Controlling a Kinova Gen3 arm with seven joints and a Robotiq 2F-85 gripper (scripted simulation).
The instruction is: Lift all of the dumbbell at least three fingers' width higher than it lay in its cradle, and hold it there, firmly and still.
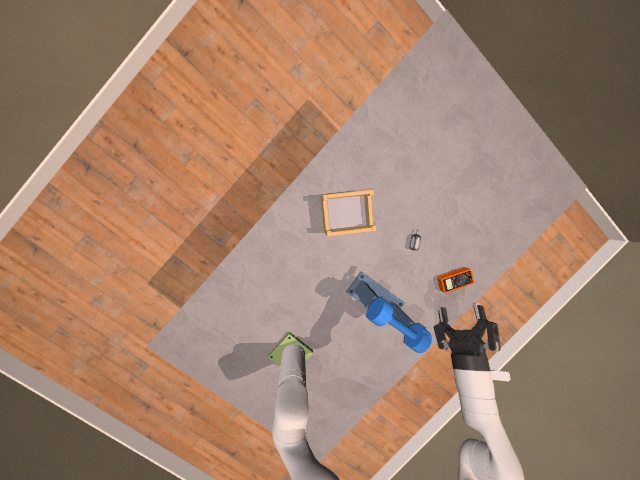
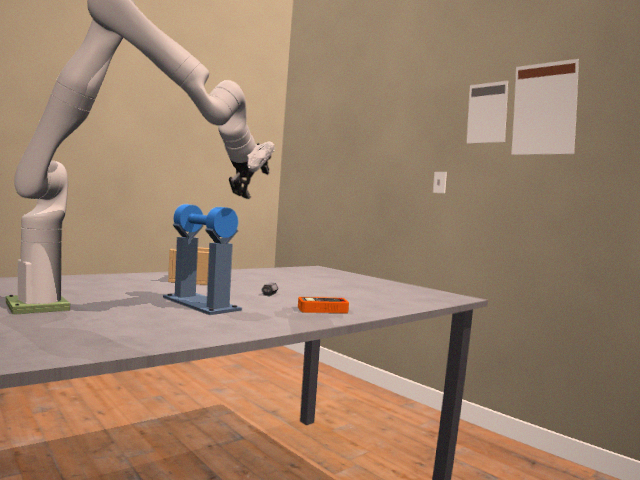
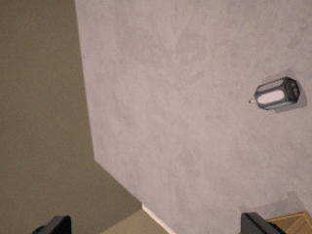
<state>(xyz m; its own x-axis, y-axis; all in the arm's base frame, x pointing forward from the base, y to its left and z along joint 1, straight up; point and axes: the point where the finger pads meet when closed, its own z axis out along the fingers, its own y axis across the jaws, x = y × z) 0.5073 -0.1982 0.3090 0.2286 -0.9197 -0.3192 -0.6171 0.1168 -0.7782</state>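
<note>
My hand is 14 cm past the blue dumbbell, 4 cm to the right of it and 11 cm above it. The rest, counted from my hand: dark grey object: 13 cm ahead, 4 cm to the left, 31 cm below; then cradle: 14 cm behind, 4 cm to the left, 23 cm below; then wooden-framed tray: 7 cm ahead, 33 cm to the left, 28 cm below.
</note>
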